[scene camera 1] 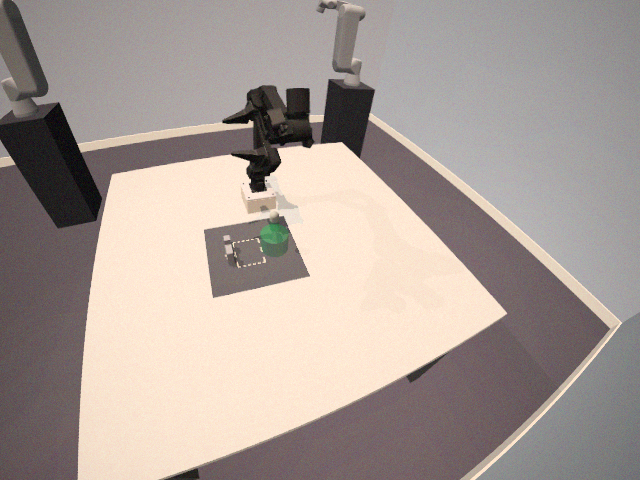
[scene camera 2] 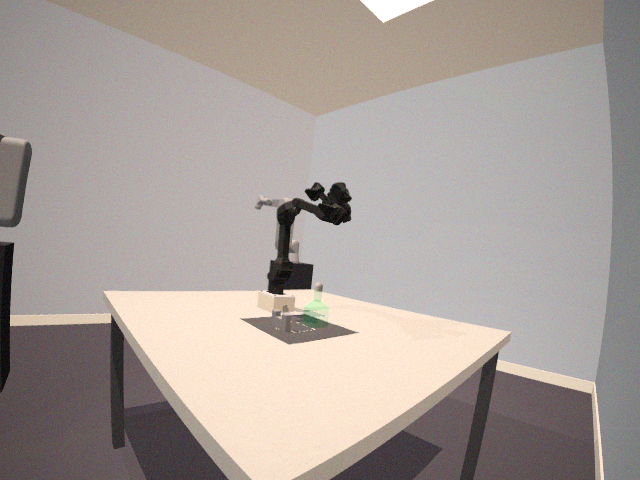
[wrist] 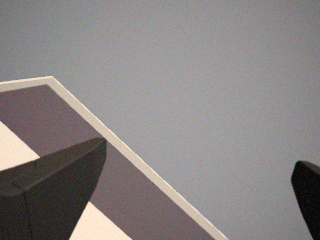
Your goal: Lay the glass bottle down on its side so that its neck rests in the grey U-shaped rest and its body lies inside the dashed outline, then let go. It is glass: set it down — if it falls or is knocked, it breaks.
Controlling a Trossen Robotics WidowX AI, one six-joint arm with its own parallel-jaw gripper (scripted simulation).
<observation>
My gripper [scene camera 1: 226, 137] is open, with nothing in its grasp. Also in view: a dark grey mat [scene camera 1: 226, 279].
My gripper is seen too in scene camera 2 [scene camera 2: 311, 197] and in the wrist view [wrist: 198, 159]. The dark grey mat shows as well in scene camera 2 [scene camera 2: 332, 330].
</observation>
